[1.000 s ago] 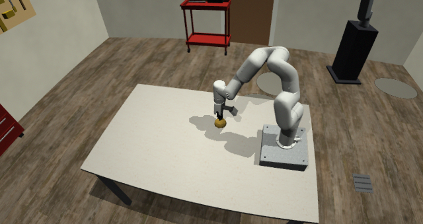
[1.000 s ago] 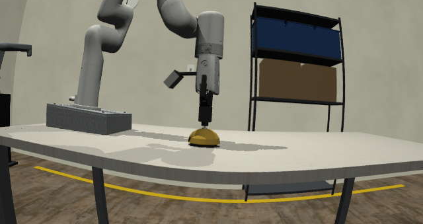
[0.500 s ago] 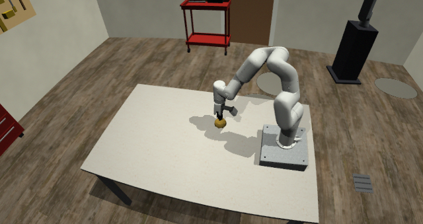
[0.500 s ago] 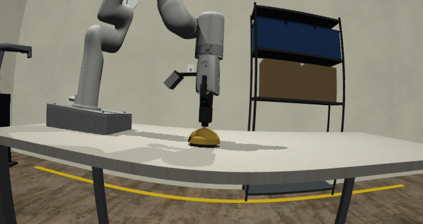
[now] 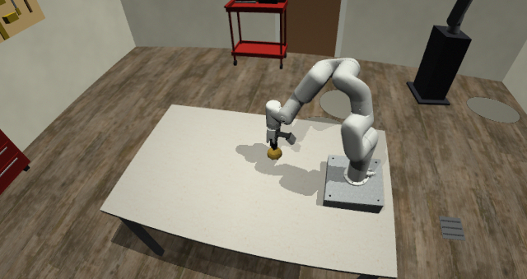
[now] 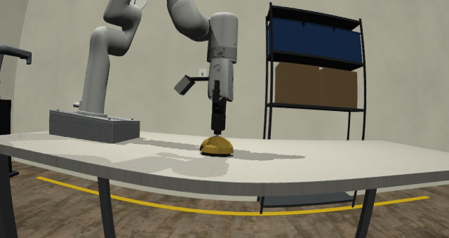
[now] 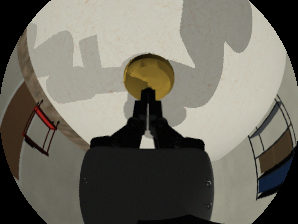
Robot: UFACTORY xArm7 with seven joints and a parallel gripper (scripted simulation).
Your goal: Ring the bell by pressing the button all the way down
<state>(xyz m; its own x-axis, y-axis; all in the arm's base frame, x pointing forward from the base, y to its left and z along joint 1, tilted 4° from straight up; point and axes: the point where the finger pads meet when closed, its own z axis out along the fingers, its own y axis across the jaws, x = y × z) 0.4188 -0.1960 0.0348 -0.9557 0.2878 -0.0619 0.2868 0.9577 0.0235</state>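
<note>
My hand is 30 mm above the black button. Also, from my hand: bell (40 mm below).
</note>
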